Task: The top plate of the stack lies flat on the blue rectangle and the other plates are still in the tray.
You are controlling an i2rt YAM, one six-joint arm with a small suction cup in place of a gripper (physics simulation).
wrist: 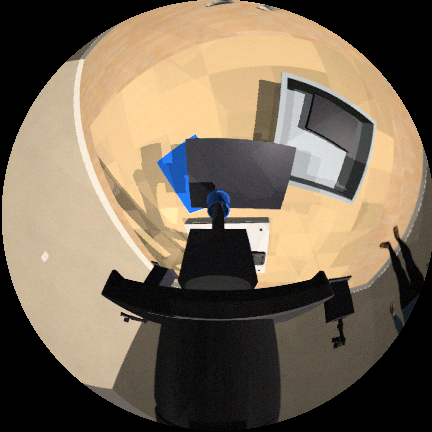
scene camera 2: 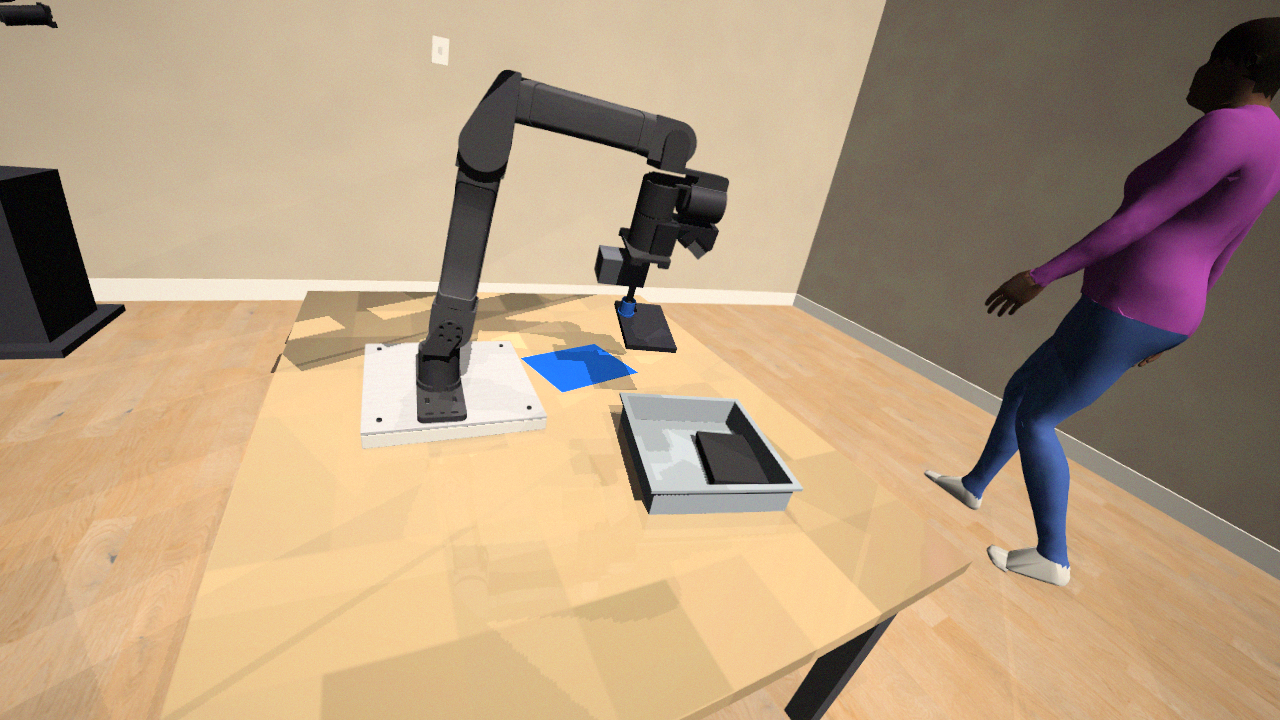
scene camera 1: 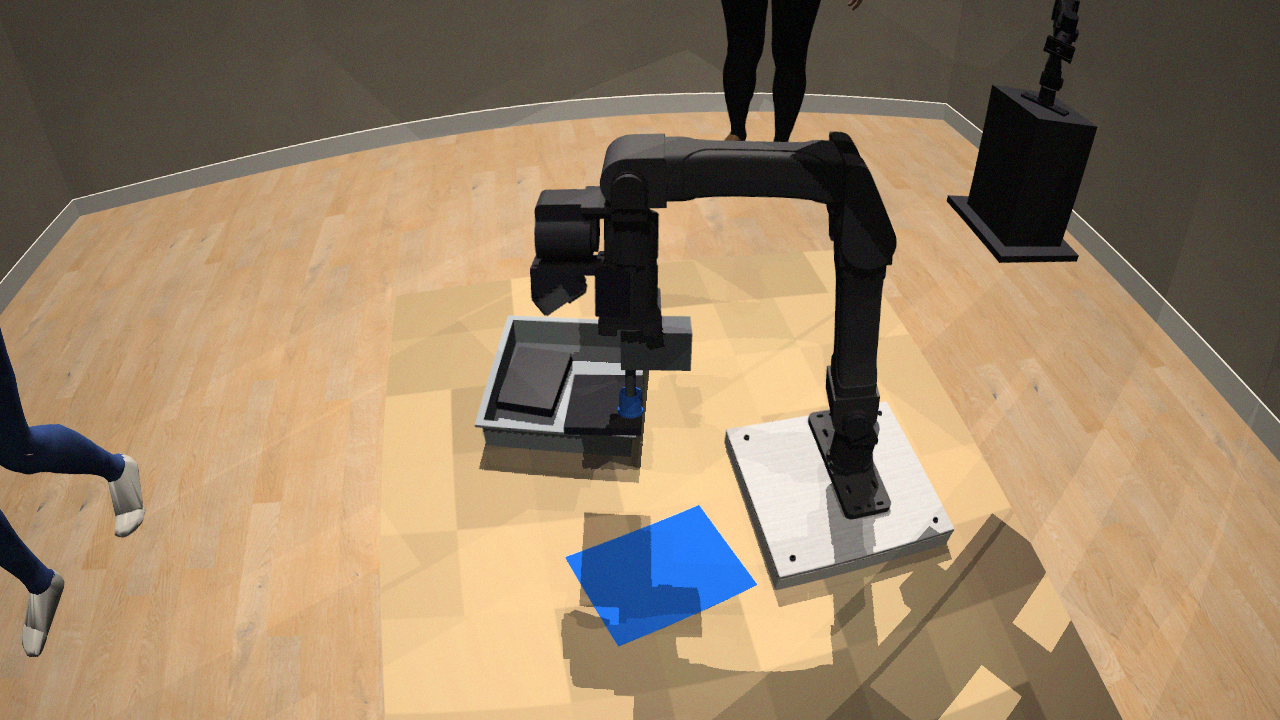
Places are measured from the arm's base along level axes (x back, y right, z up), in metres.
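Pixels of known places: hand, tool point: (wrist: 217, 195) (scene camera 2: 624, 317) (scene camera 1: 630, 419); arm's base, link origin: (scene camera 2: 438, 386) (scene camera 1: 847, 463).
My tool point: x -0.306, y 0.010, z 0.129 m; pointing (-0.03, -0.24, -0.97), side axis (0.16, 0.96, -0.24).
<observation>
Ahead of a thing's pixels: the offset from my tool point to its top centre.
My suction cup (scene camera 1: 630, 404) (scene camera 2: 628, 308) (wrist: 218, 203) is blue and holds a dark flat plate {dz +0.019, dx -0.025, dy +0.032 m} (scene camera 1: 590, 401) (scene camera 2: 650, 329) (wrist: 245, 172) near one end. The plate hangs about level in the air, above the table, off the tray. In the wrist view it covers part of the blue rectangle (scene camera 1: 711, 557) (scene camera 2: 568, 370) (wrist: 172, 167), which lies on the table. The grey tray {dz -0.110, dx -0.066, dy +0.216 m} (scene camera 1: 528, 439) (scene camera 2: 716, 503) (wrist: 280, 107) stands beside it. Dark plate material {dz -0.137, dx -0.113, dy +0.240 m} (scene camera 1: 534, 380) (scene camera 2: 735, 458) (wrist: 332, 120) lies in the tray; how many plates are stacked there I cannot tell.
The arm stands on a pale base plate (scene camera 1: 765, 488) (scene camera 2: 389, 407) beside the blue rectangle. A black pedestal (scene camera 1: 1029, 170) (scene camera 2: 35, 259) stands on the floor away from the table. A person in a purple top (scene camera 2: 1154, 214) is beyond the table.
</observation>
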